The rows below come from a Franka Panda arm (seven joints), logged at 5 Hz.
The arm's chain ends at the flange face. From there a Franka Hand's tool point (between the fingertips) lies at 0.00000 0.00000 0.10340 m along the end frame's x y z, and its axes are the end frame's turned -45 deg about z.
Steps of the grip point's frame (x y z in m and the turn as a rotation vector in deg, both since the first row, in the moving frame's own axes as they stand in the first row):
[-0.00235 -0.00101 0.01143 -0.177 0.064 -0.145]
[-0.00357 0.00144 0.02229 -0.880 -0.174 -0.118]
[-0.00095 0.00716 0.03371 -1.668 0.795 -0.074]
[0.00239 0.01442 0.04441 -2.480 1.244 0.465]
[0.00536 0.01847 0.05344 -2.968 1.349 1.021]
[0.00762 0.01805 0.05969 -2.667 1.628 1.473]
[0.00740 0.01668 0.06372 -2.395 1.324 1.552]
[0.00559 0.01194 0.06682 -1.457 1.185 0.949]
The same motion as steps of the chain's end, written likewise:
[-0.00268 0.00080 0.01143 -0.080 0.170 -0.145]
[-0.00241 0.00220 0.02230 -0.745 0.499 -0.118]
[0.00125 0.00462 0.03376 -0.617 1.742 -0.074]
[0.00714 0.00691 0.04453 -0.874 2.633 0.465]
[0.01136 0.00716 0.05361 -1.145 3.053 1.021]
[0.01269 0.00598 0.05984 -0.735 3.037 1.473]
[0.01230 0.00513 0.06384 -0.757 2.630 1.552]
[0.00903 0.00412 0.06688 -0.192 1.868 0.949]

